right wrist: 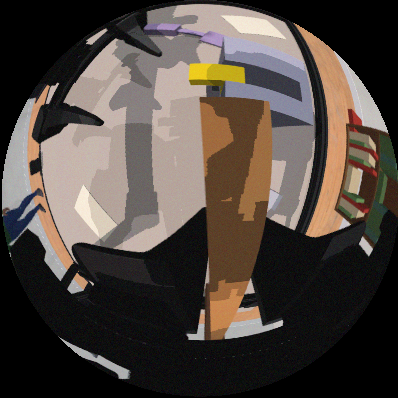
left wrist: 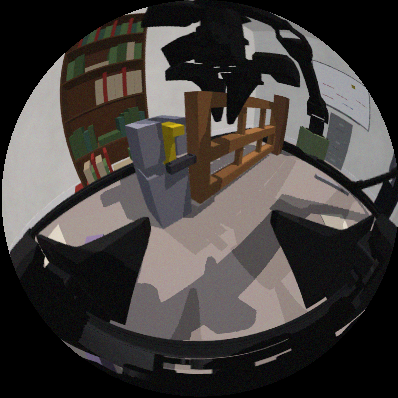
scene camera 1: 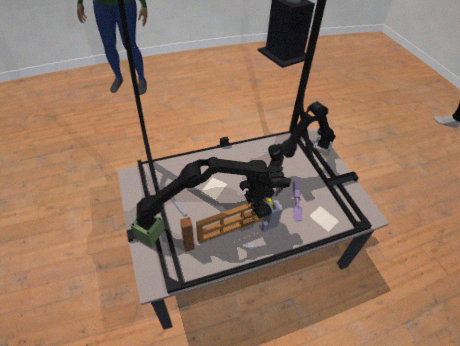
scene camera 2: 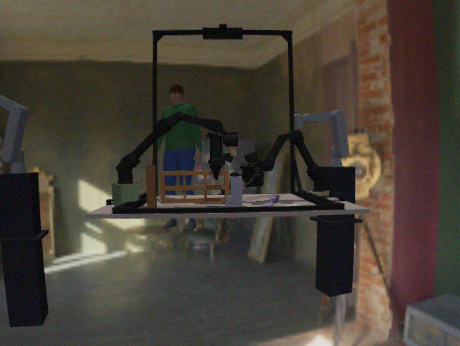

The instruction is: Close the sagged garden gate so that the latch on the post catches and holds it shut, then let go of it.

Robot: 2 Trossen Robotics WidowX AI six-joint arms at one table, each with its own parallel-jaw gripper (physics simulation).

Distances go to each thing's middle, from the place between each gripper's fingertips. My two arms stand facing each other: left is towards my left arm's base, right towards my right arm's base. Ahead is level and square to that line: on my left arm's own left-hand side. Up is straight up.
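Counted from my right hand: yellow latch point(right wrist: 199, 73), 9 cm to the left, 1 cm ahead, 1 cm below; wooden gate point(scene camera 1: 201, 231), 8 cm to the right, 1 cm behind, 3 cm below; grey latch post point(right wrist: 272, 75), 7 cm to the left, 4 cm ahead, 5 cm below.
Relative to the yellow latch, my left hand is 4 cm to the left of it, 7 cm short of it and 3 cm below it. Counted from my left hand: wooden gate, 21 cm to the right, 5 cm ahead, 1 cm above; grey latch post, 6 cm to the right, 10 cm ahead, 2 cm below.
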